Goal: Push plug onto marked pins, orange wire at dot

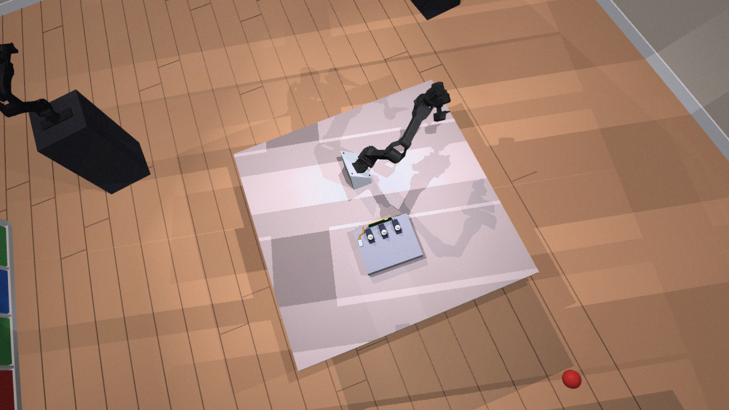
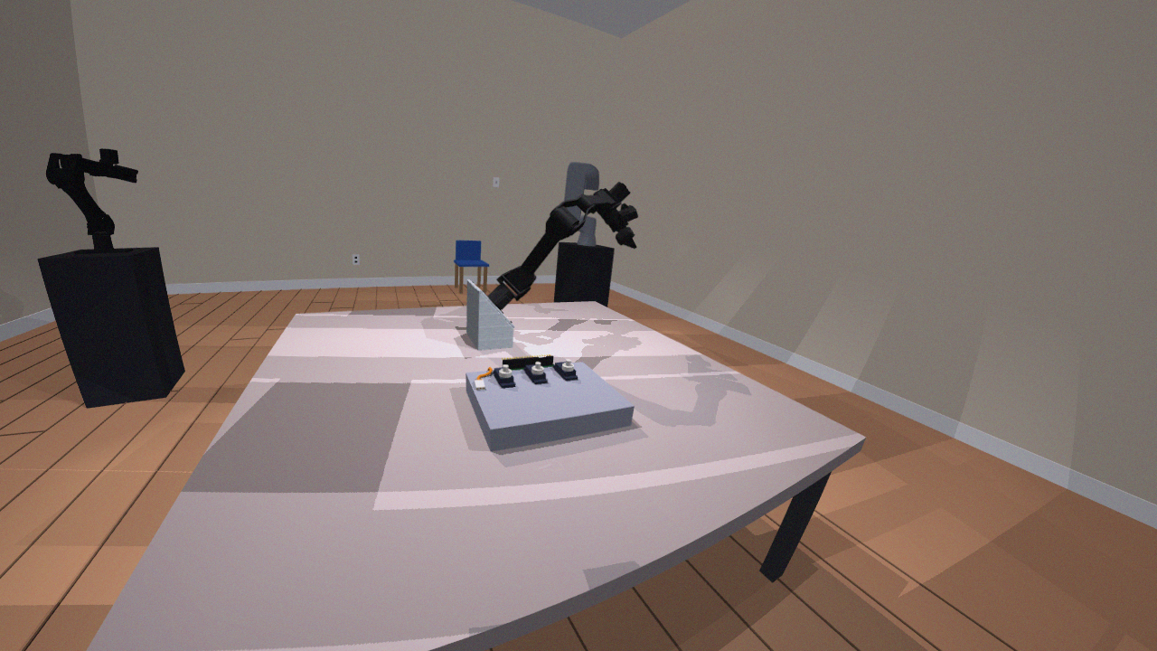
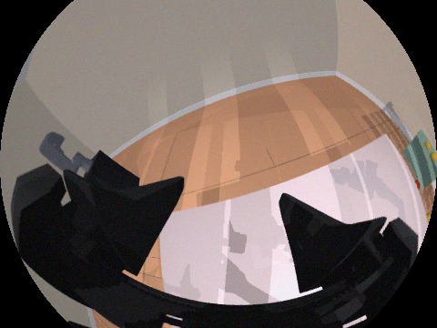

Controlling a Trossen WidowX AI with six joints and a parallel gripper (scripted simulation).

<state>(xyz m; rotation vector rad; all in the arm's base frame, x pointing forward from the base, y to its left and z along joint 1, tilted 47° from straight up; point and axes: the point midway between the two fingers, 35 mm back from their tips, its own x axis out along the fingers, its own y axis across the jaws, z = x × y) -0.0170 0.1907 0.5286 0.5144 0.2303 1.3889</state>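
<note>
My gripper tip is now 540 mm to the left of the red dot, 300 mm short of it and 260 mm above it. Round my gripper tip: pin strip (580 mm to the right, 290 mm ahead, 270 mm below); then grey printed holder (610 mm to the right, 450 mm ahead, 310 mm below).
</note>
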